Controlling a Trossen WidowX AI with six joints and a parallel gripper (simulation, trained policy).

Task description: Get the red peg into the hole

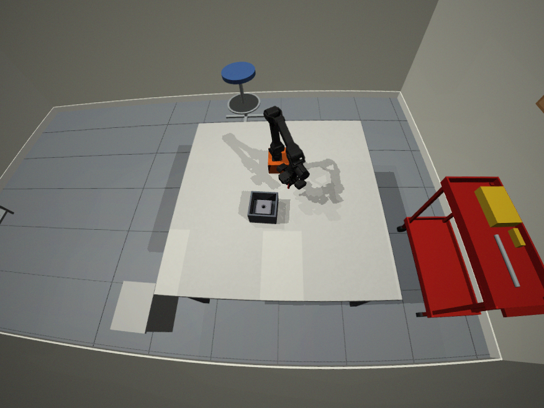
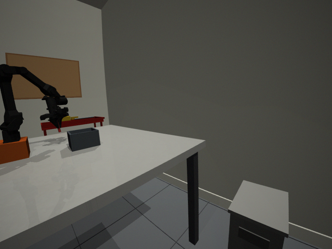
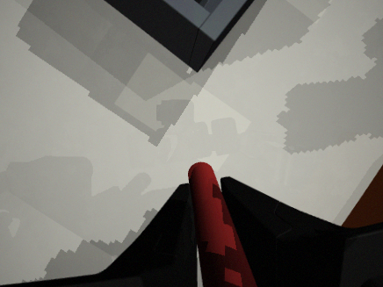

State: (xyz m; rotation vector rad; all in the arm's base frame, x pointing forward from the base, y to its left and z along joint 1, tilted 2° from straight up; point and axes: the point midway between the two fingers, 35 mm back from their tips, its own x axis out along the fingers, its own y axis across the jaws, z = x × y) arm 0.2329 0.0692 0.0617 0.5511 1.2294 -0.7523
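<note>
Right now my gripper tip is 15 cm to the left of the light grey plate, 10 cm short of it and 7 cm above it. Round my gripper tip: red peg (1 cm to the left, 1 cm above); dark grey box (15 cm to the right, 10 cm ahead, 9 cm below).
</note>
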